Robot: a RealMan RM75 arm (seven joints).
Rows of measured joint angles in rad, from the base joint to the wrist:
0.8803, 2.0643, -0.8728, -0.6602, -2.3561, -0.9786, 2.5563
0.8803, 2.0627, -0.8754, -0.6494, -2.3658, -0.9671, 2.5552
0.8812, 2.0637, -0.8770, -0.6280, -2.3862, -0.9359, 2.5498
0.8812, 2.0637, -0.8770, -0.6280, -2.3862, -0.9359, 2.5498
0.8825, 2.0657, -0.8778, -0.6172, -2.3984, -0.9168, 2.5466
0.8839, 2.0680, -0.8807, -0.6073, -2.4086, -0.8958, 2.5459
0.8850, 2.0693, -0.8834, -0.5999, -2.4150, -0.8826, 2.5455
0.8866, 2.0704, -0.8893, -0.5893, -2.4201, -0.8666, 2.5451
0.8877, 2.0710, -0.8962, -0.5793, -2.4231, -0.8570, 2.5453
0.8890, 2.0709, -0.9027, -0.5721, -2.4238, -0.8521, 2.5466
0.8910, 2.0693, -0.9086, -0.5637, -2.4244, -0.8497, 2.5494
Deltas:
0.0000, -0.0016, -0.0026, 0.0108, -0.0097, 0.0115, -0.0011
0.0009, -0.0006, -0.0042, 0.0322, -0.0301, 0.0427, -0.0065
0.0009, -0.0006, -0.0042, 0.0322, -0.0301, 0.0427, -0.0065
0.0022, 0.0014, -0.0050, 0.0430, -0.0423, 0.0618, -0.0097
0.0036, 0.0037, -0.0079, 0.0529, -0.0525, 0.0828, -0.0104
0.0047, 0.0050, -0.0106, 0.0603, -0.0589, 0.0960, -0.0108
0.0063, 0.0061, -0.0165, 0.0709, -0.0640, 0.1120, -0.0112
0.0074, 0.0067, -0.0234, 0.0809, -0.0670, 0.1216, -0.0110
0.0087, 0.0066, -0.0299, 0.0881, -0.0677, 0.1265, -0.0097
0.0107, 0.0050, -0.0358, 0.0965, -0.0683, 0.1289, -0.0069

